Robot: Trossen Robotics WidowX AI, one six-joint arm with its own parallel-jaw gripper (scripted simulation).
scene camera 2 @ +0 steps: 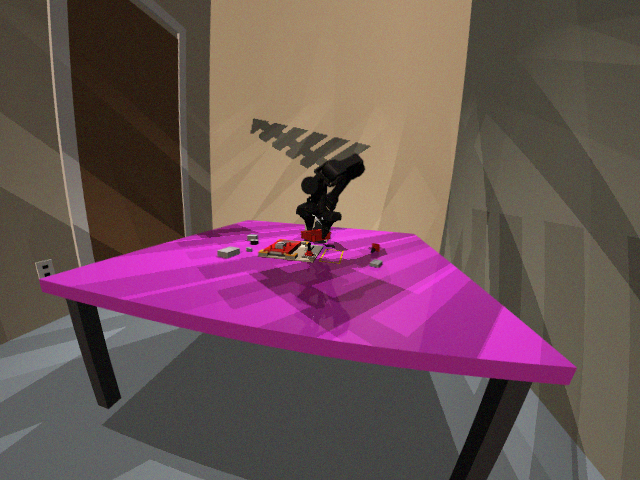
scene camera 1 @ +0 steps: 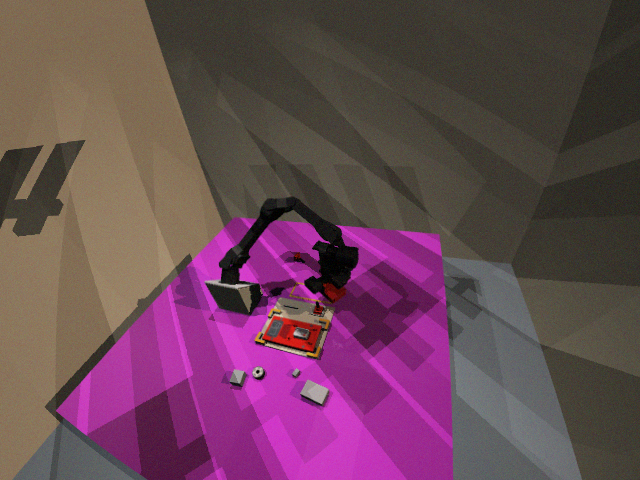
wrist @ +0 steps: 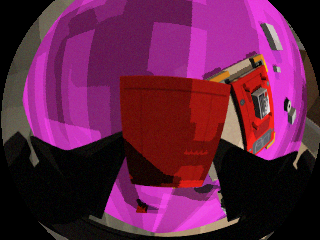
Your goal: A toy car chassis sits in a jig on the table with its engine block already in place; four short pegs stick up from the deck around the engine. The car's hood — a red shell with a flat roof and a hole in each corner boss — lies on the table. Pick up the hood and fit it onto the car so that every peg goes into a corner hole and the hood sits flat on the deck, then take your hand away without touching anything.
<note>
My gripper holds a red hood.
My gripper shows as well in scene camera 1 and in the wrist view.
</note>
